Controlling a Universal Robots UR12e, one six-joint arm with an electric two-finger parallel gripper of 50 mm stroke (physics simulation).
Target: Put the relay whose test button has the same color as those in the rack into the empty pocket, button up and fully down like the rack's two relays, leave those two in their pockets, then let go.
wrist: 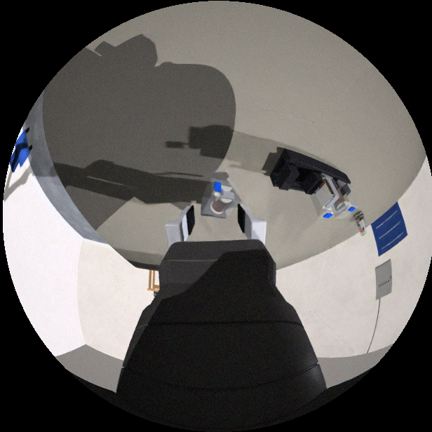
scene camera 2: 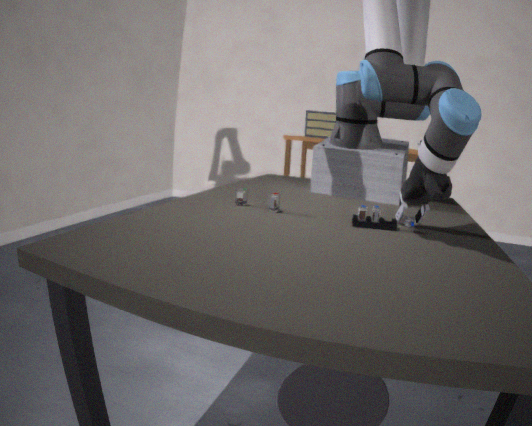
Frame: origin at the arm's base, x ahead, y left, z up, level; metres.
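Where they show: gripper, between the fingertips: point(scene camera 2: 407, 219); arm's base, origin of its link: point(scene camera 2: 356, 143).
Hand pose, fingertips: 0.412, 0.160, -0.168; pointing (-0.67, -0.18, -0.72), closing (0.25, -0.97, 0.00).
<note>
Each offset is from my fingertips to the centre of the thing, as dx, dy, dz. Level surfaces: height alone.
A clear relay with a blue button @[+0.023, +0.003, -0.001] point(scene camera 2: 408, 222) point(wrist: 218, 201) appears to lie on its side on the table beside the rack. My gripper point(scene camera 2: 409, 220) point(wrist: 215, 213) is open and empty, with its fingers around or just above this relay; the exact height is hard to tell. The black rack @[+0.084, -0.091, +0.000] point(scene camera 2: 374, 226) point(wrist: 286, 171) holds two upright relays with blue buttons, one @[+0.087, -0.122, +0.015] point(scene camera 2: 362, 214) point(wrist: 325, 198) and another @[+0.083, -0.090, +0.015] point(scene camera 2: 376, 214) point(wrist: 342, 204). Its empty pocket is at the end nearest the loose relay. A red-button relay @[+0.044, -0.342, +0.010] point(scene camera 2: 274, 202) and a green-button relay @[+0.016, -0.435, +0.010] point(scene camera 2: 241, 196) stand farther left in the scene view.
The table @[dz -0.012] point(scene camera 2: 280, 270) carries these things. The grey robot base block point(scene camera 2: 360, 170) stands at its back edge. The rack is close beside my gripper. Behind the table is an orange bench point(scene camera 2: 295, 137). A blue wall panel point(wrist: 390, 230) shows in the wrist view.
</note>
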